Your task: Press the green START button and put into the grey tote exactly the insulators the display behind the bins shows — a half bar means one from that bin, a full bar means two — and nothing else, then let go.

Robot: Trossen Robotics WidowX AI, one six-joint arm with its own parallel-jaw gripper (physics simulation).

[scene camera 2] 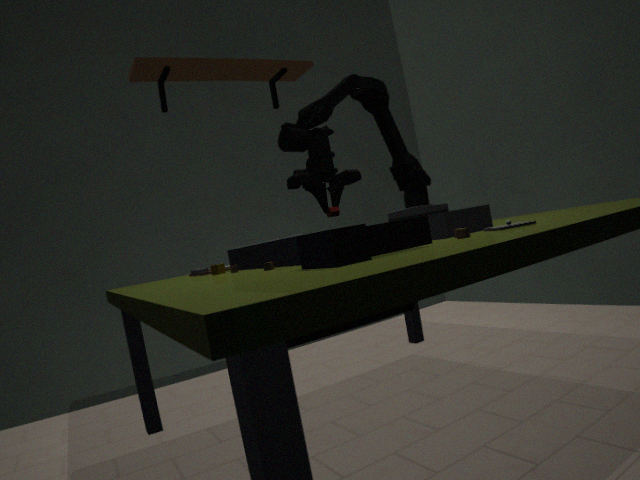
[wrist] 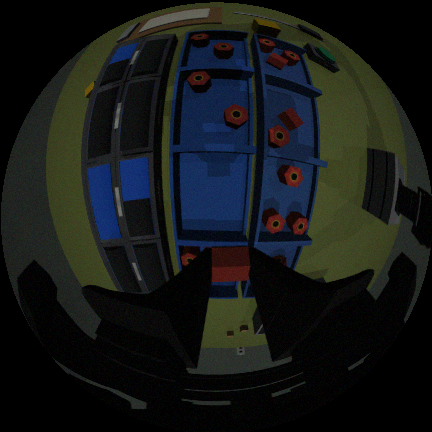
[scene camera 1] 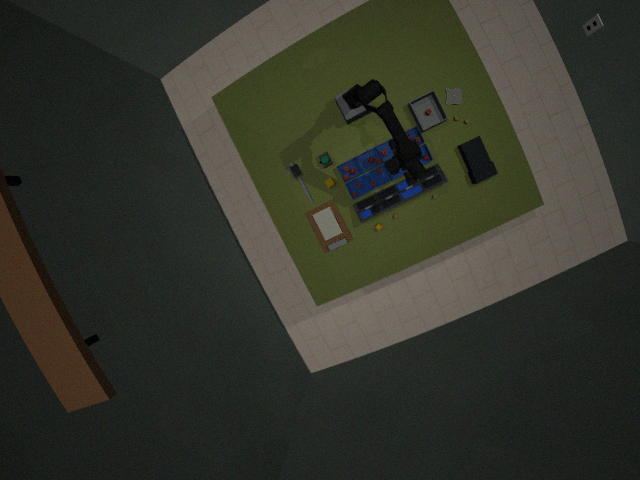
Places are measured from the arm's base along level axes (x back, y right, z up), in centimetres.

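Pixels of known places: gripper, fingertip midpoint: [scene camera 2: 331, 212] [wrist: 229, 253]; arm's base, origin of the base link: [scene camera 2: 418, 207] [wrist: 398, 197] [scene camera 1: 354, 101].
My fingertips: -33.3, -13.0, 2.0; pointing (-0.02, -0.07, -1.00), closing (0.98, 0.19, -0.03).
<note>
For each thing: its top centre in the pictures, then the offset to it from my fingertips, as dx, dy, dz. "*": a spot on its surface instead.
- grey tote, middle of its top: [scene camera 2: 445, 212] [scene camera 1: 428, 110] +19.6, -19.0, -4.9
- full blue bar, middle of its top: [wrist: 94, 207] [scene camera 1: 412, 192] -15.4, -0.9, -4.0
- green button, middle of its top: [scene camera 1: 324, 159] +12.3, +34.7, -6.2
- black box, middle of its top: [scene camera 2: 363, 224] [scene camera 1: 479, 159] -9.0, -35.5, -4.7
- clipboard, middle of its top: [scene camera 1: 328, 226] -20.3, +43.1, -8.5
- long tool, surface spot: [scene camera 1: 295, 171] * +11.6, +51.1, -8.4
- pale plate, middle of its top: [scene camera 1: 454, 95] +23.5, -34.2, -8.7
My gripper [scene camera 2: 333, 208] [wrist: 229, 253] is shut on a red insulator [scene camera 2: 333, 211] [wrist: 230, 272], held above the blue bins [scene camera 1: 366, 187] [wrist: 212, 200]. Several red hexagonal insulators lie in the bins; the bin in the middle of the near row in the wrist view shows none. The grey tote [scene camera 1: 435, 115] holds one red insulator [scene camera 1: 428, 111]. The display [scene camera 1: 378, 200] [wrist: 120, 159] shows one full blue bar [wrist: 103, 200], a half bar [wrist: 135, 179] beside it and another half bar [wrist: 123, 52] at its far end; its near-end cells are partly hidden. The green button [scene camera 1: 325, 159] [wrist: 326, 53] stands beside the bins.
A black box [scene camera 1: 477, 160] [scene camera 2: 333, 248] stands beyond the tote. A clipboard [scene camera 1: 327, 223], a long tool [scene camera 1: 295, 171], yellow blocks [scene camera 1: 329, 182] [scene camera 1: 378, 226], small brown cubes [scene camera 1: 455, 118] and a pale plate [scene camera 1: 453, 96] lie around the bins. A shelf [scene camera 2: 222, 69] hangs on the wall.
</note>
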